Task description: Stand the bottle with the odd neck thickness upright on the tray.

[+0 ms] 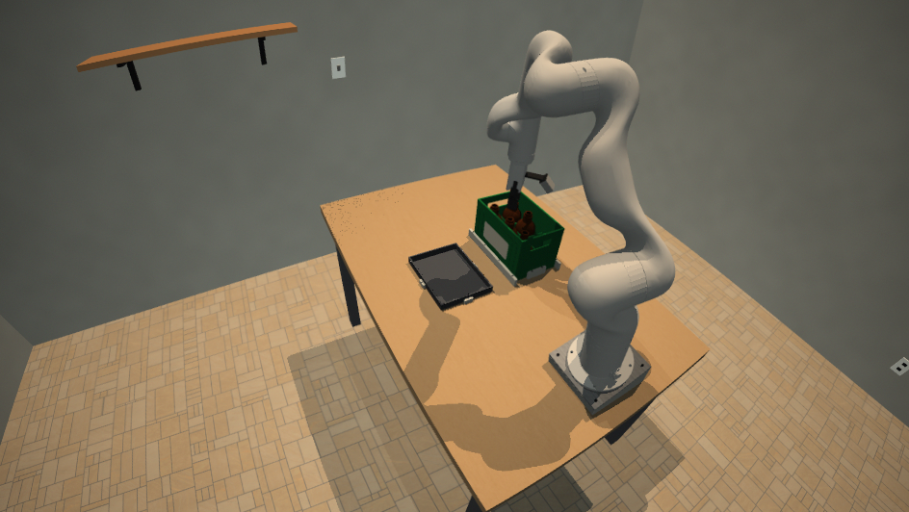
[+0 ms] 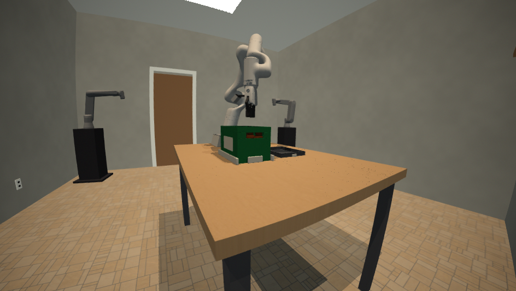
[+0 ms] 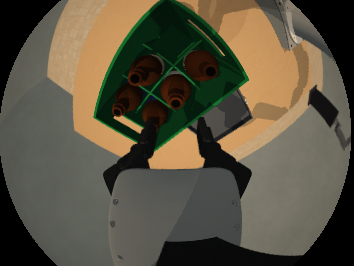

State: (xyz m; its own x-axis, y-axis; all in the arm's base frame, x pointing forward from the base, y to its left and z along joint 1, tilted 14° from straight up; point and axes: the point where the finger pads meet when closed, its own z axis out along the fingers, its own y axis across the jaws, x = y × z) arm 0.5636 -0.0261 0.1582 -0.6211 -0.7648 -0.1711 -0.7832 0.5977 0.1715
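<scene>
Right now my hand is 10 mm short of the green crate, 40 mm to the left of it and 160 mm above it. Also, from my hand: brown bottle (80 mm behind, 10 mm to the right, 160 mm below); black tray (40 mm behind, 230 mm to the left, 230 mm below).
</scene>
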